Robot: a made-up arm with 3 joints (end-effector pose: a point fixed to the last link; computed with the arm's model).
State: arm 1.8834 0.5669 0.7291
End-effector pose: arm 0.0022 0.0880 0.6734 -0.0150 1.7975 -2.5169
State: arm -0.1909 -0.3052 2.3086
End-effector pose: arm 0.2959 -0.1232 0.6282 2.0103 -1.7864 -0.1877
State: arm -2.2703 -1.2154 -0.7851
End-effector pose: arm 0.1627 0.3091 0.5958 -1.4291 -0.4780 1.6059
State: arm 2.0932 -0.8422 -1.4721
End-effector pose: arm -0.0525 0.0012 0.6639 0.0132 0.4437 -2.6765
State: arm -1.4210 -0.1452 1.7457
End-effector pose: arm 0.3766 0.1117 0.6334 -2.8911 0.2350 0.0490
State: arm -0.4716 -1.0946 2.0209
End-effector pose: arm 0.3839 -0.0458 0.5711 1.9642 -1.0558 -0.4793
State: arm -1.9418 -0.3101 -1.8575
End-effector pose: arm 0.3287 0.1870 0.6961 0.6265 -0.1769 1.1588
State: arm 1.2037 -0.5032 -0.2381
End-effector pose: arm 0.0782 -0.1463 0.6696 -0.4836 1.3476 -1.5584
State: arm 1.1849 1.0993 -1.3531
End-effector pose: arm -0.0226 0.0804 0.6084 -0.5940 -1.7516 -1.8286
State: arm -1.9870 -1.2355 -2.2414
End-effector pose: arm 0.2745 0.2816 0.6189 0.0703 0.1434 1.3085
